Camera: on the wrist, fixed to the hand. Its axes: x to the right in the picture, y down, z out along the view.
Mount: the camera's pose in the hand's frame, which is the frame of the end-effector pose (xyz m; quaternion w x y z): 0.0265 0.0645 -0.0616 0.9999 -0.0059 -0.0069 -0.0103
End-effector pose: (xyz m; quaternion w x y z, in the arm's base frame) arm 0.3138 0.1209 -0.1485 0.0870 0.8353 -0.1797 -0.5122
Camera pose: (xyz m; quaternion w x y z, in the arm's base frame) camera 0.3657 0.0488 -0.1208 0.0854 0.8331 -0.1687 -0.5199
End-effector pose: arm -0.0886 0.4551 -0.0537 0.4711 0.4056 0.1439 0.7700
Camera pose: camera -0.1807 0.4541 -0.0406 0.4824 0.4066 0.1403 0.7631
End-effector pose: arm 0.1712 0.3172 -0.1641 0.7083 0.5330 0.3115 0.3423
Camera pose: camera 0.1268 0.3850 -0.1183 0.7171 0.5279 0.3101 0.3331
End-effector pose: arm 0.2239 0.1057 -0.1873 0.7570 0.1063 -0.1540 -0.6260
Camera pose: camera 0.3100 0.0902 -0.2191 0.7501 0.0991 -0.1544 -0.6354
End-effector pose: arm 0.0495 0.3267 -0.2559 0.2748 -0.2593 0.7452 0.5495
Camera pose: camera -0.0215 0.2821 -0.2156 0.2840 -0.2648 0.7373 0.5528
